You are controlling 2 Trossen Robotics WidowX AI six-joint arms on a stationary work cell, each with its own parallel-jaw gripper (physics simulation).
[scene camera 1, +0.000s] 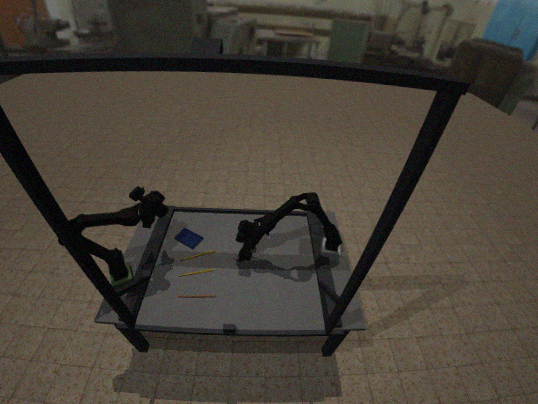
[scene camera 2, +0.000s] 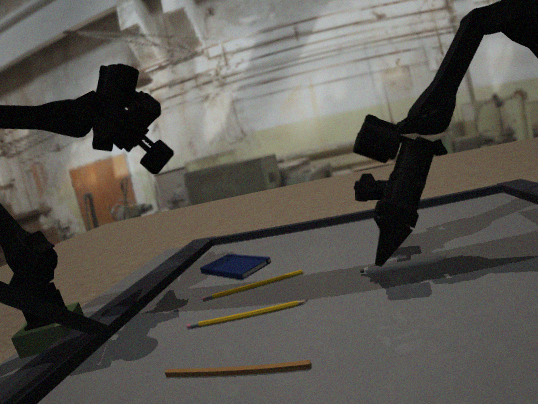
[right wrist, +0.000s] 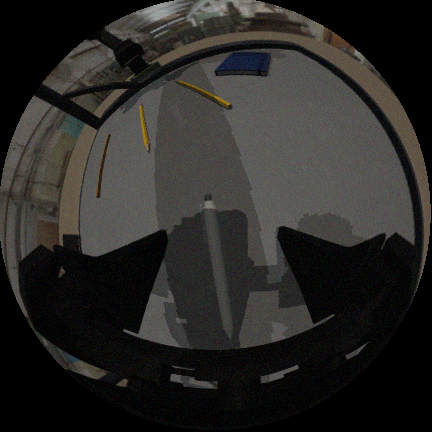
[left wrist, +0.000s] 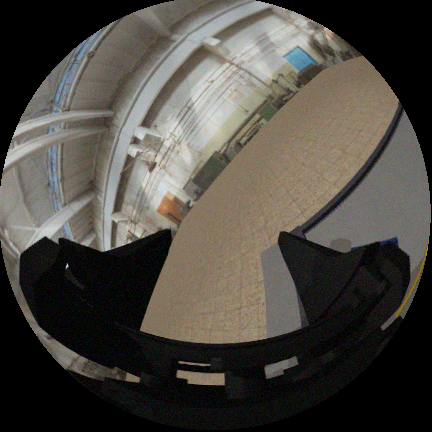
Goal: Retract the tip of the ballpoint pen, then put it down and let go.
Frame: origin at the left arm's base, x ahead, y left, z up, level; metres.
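Seen in the pictures: left gripper, fingertip midpoint: [scene camera 2: 144,140] [left wrist: 226,236]; right gripper, fingertip midpoint: [scene camera 1: 240,256] [scene camera 2: 380,261] [right wrist: 223,234]; left arm's base, origin of the base link: [scene camera 1: 120,274] [right wrist: 141,69]; right arm's base, origin of the base link: [scene camera 1: 331,246].
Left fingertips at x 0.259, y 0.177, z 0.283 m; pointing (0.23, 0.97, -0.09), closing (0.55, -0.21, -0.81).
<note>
Pixels of each thing's top centre, then the offset from my left fingertips to it.
- grey-white ballpoint pen, middle of its top: [right wrist: 216,282] [scene camera 2: 403,260] dx +0.346, dy -0.365, dz -0.310 m
- blue notebook, middle of its top: [scene camera 2: 233,262] [right wrist: 245,58] [scene camera 1: 188,237] dx +0.121, dy -0.081, dz -0.311 m
- brown-orange stick, middle of its top: [scene camera 2: 232,368] [right wrist: 100,159] [scene camera 1: 196,295] dx +0.036, dy -0.439, dz -0.316 m
The grey-white ballpoint pen [right wrist: 218,270] [scene camera 2: 364,271] lies on the table under my right gripper. Its dark end points towards the top of the right wrist view, and its other end tapers near the bottom; whether the writing tip is out is too dim to tell. My right gripper [right wrist: 223,234] [scene camera 2: 381,262] [scene camera 1: 243,258] is open and low over the pen, with one finger at each side of it in the right wrist view and nothing between the fingers. My left gripper [left wrist: 226,236] is open and empty, raised over the table's left side, far from the pen.
A blue notebook [scene camera 1: 189,238] [scene camera 2: 235,266] [right wrist: 243,64] lies at the table's back left. Two yellow pencils [scene camera 2: 253,285] [scene camera 2: 246,314] lie in front of it, and a brown-orange stick [scene camera 2: 238,369] [scene camera 1: 197,296] lies nearer the front. Dark frame posts [scene camera 1: 397,200] stand at the table's sides.
</note>
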